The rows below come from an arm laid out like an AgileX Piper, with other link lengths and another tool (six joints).
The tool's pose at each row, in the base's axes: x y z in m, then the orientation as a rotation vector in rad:
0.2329 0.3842 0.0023 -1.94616 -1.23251 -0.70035
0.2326 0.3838 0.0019 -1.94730 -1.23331 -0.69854
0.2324 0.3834 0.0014 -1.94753 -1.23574 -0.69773
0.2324 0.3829 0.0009 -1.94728 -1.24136 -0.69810
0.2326 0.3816 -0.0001 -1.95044 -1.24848 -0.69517
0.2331 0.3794 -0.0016 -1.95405 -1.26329 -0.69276
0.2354 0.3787 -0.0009 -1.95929 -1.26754 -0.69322
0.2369 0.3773 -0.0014 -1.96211 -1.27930 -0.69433
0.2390 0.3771 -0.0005 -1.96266 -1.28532 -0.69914
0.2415 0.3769 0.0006 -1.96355 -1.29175 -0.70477
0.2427 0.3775 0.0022 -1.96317 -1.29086 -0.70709
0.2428 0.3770 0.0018 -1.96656 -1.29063 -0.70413
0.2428 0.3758 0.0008 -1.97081 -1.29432 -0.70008
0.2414 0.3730 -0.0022 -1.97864 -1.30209 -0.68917
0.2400 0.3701 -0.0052 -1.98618 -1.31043 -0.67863
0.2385 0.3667 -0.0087 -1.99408 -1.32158 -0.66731
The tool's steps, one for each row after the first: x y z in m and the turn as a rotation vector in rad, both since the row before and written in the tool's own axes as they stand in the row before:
-0.0006 0.0000 -0.0001 0.00005 -0.00182 0.00029
-0.0007 0.0001 0.0000 0.00005 -0.00164 -0.00136
-0.0006 0.0003 -0.0001 -0.00052 -0.00232 -0.00406
-0.0014 0.0008 -0.0004 -0.00143 -0.00634 -0.00330
-0.0021 0.0015 -0.0008 -0.00282 -0.00991 -0.00869
0.0010 0.0021 -0.0008 -0.00457 -0.00445 -0.00199
-0.0006 0.0019 -0.0007 -0.00390 -0.00640 -0.00789
0.0013 0.0018 -0.0006 -0.00367 -0.00082 -0.00559
0.0016 0.0021 -0.0007 -0.00442 -0.00082 -0.00606
0.0020 0.0006 -0.0004 -0.00091 0.00169 -0.00021
-0.0005 0.0003 -0.0001 -0.00083 -0.00304 0.00181
-0.0014 0.0006 -0.0003 -0.00129 -0.00581 -0.00037
-0.0043 0.0002 -0.0004 -0.00062 -0.01275 -0.00027
-0.0044 0.0002 -0.0004 -0.00074 -0.01269 -0.00086
-0.0051 0.0004 -0.0004 -0.00099 -0.01454 -0.00250

